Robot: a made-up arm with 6 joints.
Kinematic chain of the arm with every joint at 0, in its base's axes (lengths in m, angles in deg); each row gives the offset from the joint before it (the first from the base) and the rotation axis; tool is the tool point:
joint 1: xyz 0 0 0.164 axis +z
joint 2: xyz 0 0.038 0 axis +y
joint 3: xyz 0 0 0.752 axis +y
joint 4: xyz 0 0 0.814 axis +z
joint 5: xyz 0 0 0 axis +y
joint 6: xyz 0 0 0.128 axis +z
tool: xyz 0 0 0
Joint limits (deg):
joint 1: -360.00..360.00
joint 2: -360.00..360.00
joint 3: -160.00..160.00
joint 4: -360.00..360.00
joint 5: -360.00..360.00
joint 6: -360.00..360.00
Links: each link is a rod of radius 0.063 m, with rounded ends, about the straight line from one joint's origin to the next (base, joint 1, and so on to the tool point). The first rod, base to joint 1, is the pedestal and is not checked.
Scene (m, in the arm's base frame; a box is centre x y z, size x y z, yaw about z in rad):
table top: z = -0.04
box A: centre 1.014 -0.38 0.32 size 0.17 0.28 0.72 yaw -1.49
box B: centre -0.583 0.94 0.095 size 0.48 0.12 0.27 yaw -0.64
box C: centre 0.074 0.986 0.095 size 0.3 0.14 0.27 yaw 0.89
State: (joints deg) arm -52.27 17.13 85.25 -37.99 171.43 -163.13
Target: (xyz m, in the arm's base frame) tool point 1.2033 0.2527 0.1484
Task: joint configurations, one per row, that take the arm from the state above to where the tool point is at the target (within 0.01 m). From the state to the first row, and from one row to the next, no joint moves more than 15 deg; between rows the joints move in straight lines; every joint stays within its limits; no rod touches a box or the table.
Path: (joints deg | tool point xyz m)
1: -39.78 8.73 85.91 -41.38 179.17 -150.22 | 0.6366 -0.4822 0.8504
2: -27.29 0.33 86.57 -44.76 186.90 -137.31 | 0.6353 -0.2728 0.9640
3: -14.80 -8.07 87.23 -48.15 194.64 -124.40 | 0.5652 -0.0851 1.0595
4: -2.31 -16.48 87.89 -51.53 202.37 -111.49 | 0.4391 0.0585 1.1356
5: -0.23 -3.56 83.64 -49.26 198.42 -120.10 | 0.6312 0.0661 1.0599
6: 1.85 9.36 79.40 -46.99 194.47 -128.71 | 0.8093 0.0876 0.9427
7: 3.93 22.27 75.15 -44.73 190.52 -137.31 | 0.9635 0.1208 0.7875
8: 6.01 35.19 70.91 -42.46 186.57 -145.92 | 1.0852 0.1624 0.5985
9: 8.09 48.10 66.66 -40.19 182.61 -154.52 | 1.1670 0.2081 0.3829
10: 10.17 61.02 62.42 -37.92 178.66 -163.13 | 1.2033 0.2526 0.1483

